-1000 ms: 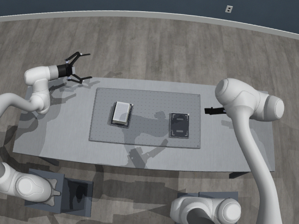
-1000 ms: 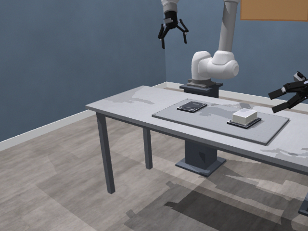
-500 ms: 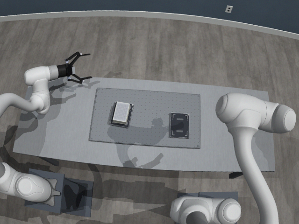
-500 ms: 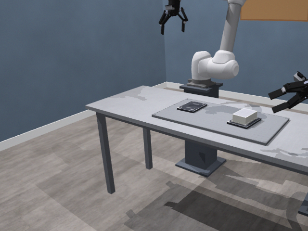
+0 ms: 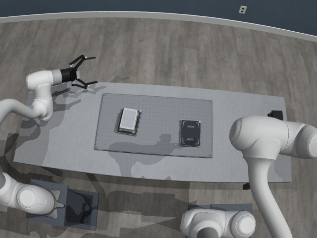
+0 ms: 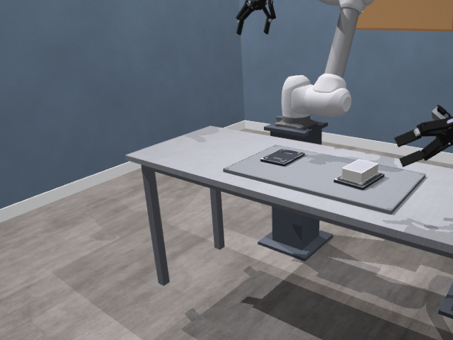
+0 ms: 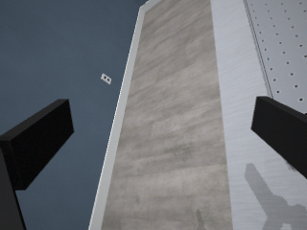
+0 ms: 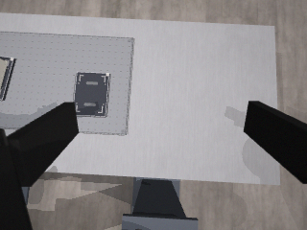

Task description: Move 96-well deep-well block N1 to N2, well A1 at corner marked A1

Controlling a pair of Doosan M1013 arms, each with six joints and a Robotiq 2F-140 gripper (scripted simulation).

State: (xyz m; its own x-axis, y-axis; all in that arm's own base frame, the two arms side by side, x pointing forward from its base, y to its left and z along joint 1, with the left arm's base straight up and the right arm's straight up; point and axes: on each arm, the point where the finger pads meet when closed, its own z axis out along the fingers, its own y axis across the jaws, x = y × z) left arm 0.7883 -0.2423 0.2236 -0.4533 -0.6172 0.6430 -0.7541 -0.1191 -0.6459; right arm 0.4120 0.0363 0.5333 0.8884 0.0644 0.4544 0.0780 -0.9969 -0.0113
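Note:
My left gripper is now 23 cm to the left of the white deep-well block, 22 cm past it and 18 cm above it. From my left hand the other things lie so: nest N1: 23 cm to the right, 22 cm behind, 20 cm below; then nest N2: 60 cm to the right, 25 cm behind, 20 cm below.

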